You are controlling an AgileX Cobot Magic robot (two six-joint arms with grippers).
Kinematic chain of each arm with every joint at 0, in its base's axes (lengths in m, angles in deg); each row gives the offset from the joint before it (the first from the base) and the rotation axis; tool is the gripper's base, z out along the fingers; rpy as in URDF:
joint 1: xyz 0 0 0.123 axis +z
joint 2: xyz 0 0 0 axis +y
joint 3: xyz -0.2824 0 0.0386 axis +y
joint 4: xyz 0.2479 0 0.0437 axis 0.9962 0 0.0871
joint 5: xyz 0 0 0 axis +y
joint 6: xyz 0.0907 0 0.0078 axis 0.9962 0 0.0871
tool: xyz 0 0 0 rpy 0 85 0
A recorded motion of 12 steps. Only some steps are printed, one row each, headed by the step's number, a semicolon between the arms.
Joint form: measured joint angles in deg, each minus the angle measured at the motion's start. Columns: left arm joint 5, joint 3, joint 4, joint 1, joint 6, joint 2; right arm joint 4, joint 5, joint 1, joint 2, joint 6, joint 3.
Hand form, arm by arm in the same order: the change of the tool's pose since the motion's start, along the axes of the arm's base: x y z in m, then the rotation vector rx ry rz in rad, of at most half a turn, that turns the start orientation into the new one. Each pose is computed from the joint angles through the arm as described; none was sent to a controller.
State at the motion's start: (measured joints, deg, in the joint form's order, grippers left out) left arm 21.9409 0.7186 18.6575 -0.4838 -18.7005 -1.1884; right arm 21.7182 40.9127 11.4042 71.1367 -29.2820 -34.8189
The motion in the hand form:
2: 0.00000 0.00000 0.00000 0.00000 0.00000 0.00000; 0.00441 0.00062 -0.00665 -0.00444 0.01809 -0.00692
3: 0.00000 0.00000 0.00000 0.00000 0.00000 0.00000; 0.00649 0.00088 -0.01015 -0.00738 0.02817 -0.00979
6: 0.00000 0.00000 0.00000 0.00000 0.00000 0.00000; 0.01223 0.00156 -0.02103 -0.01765 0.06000 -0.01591
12: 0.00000 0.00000 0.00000 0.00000 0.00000 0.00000; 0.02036 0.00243 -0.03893 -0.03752 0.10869 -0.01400
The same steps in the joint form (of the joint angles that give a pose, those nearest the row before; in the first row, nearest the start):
2: 0.00 0.00 0.00 0.00 0.00 0.00; 0.20 -1.01 0.00 2.02 -0.03 -0.01
3: 0.00 0.00 0.00 0.00 0.00 0.00; 0.25 -1.47 0.00 3.05 -0.04 -0.02
6: 0.00 0.00 0.00 0.00 0.00 0.00; 0.37 -2.73 0.00 6.18 -0.15 -0.04
12: 0.00 0.00 0.00 0.00 0.00 0.00; 0.53 -4.59 0.00 11.18 -0.95 -0.17

